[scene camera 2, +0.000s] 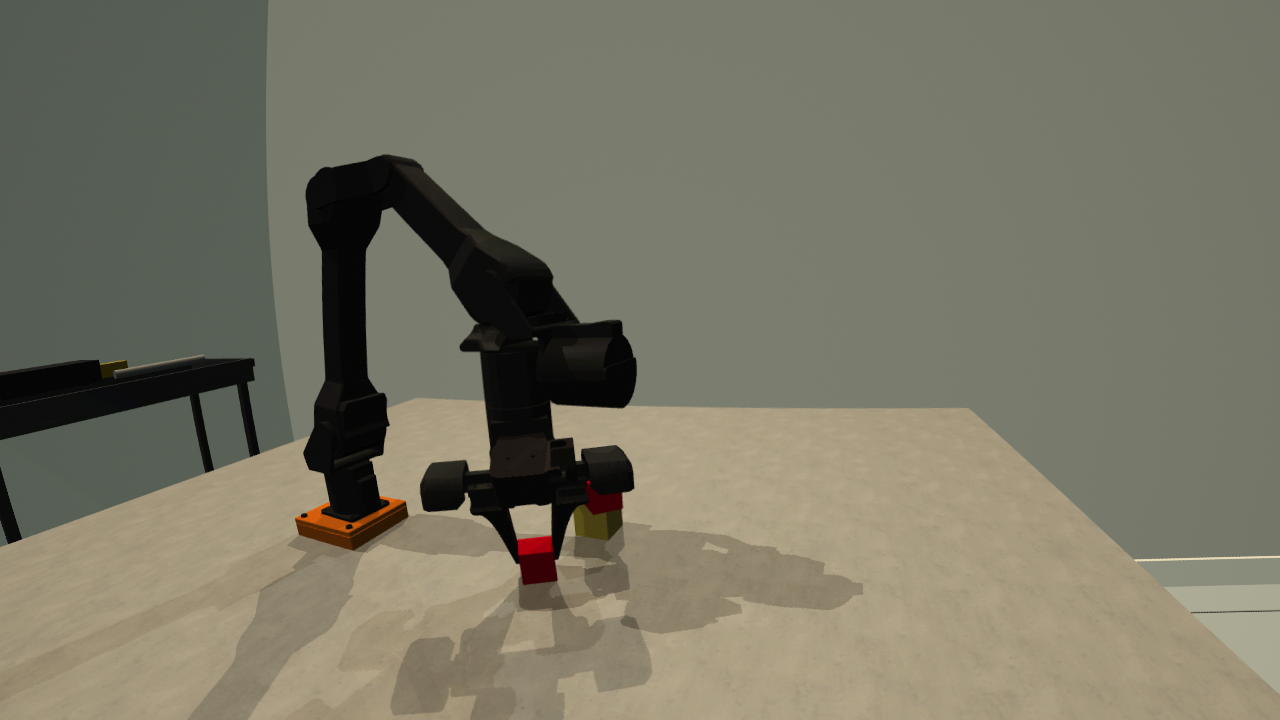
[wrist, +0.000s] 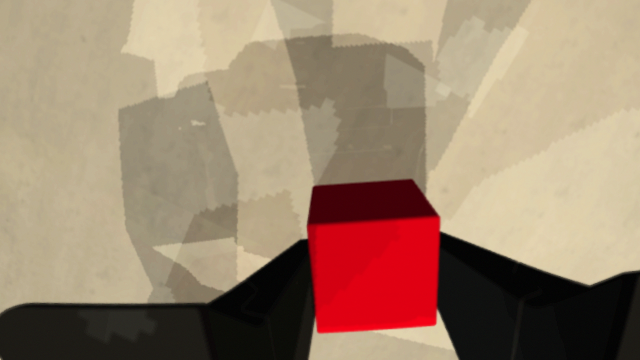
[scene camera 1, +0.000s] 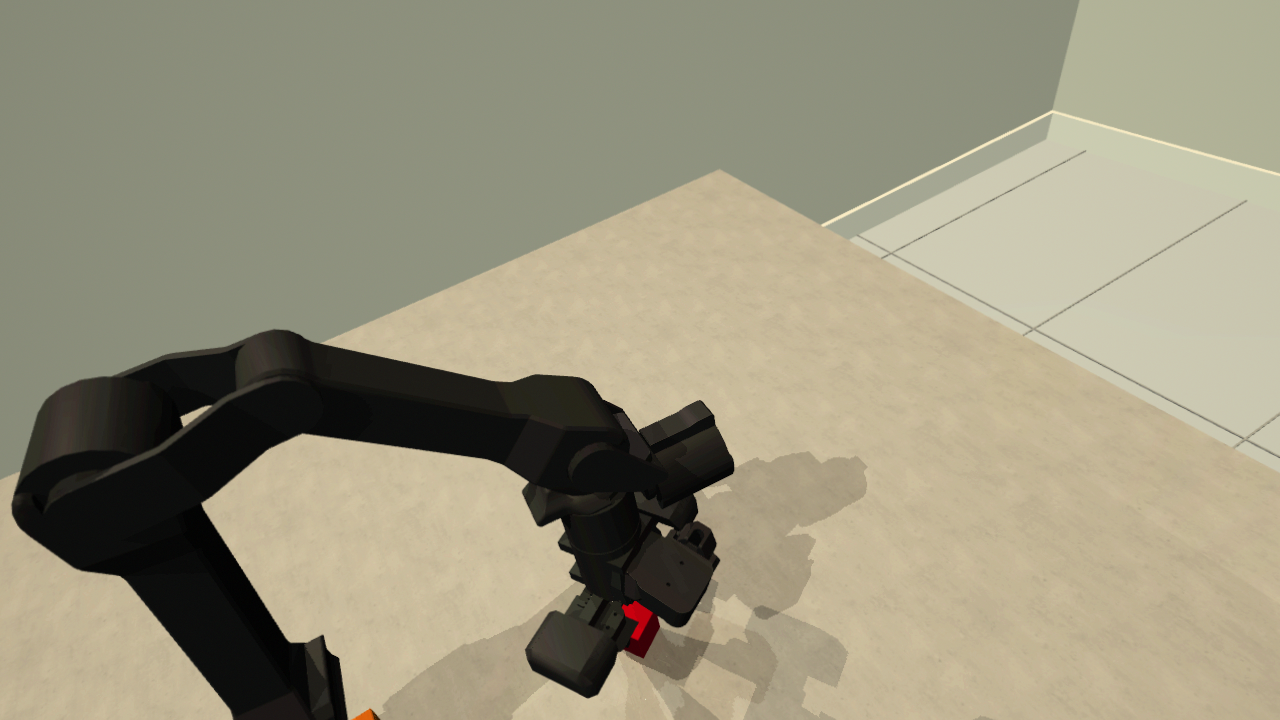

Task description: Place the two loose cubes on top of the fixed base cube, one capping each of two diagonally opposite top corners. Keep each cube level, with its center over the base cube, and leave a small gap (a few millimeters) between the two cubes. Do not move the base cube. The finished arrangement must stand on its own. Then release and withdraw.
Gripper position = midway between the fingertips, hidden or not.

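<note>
Carrying a red cube is my gripper [scene camera 1: 633, 626]. The gripper [scene camera 2: 537, 560] is visible again, with the red cube [scene camera 2: 536, 555] and a yellow base cube [scene camera 2: 602, 526]. The gripper [wrist: 369, 249] is visible here too; in the wrist view the yellow base cube is out of frame.
</note>
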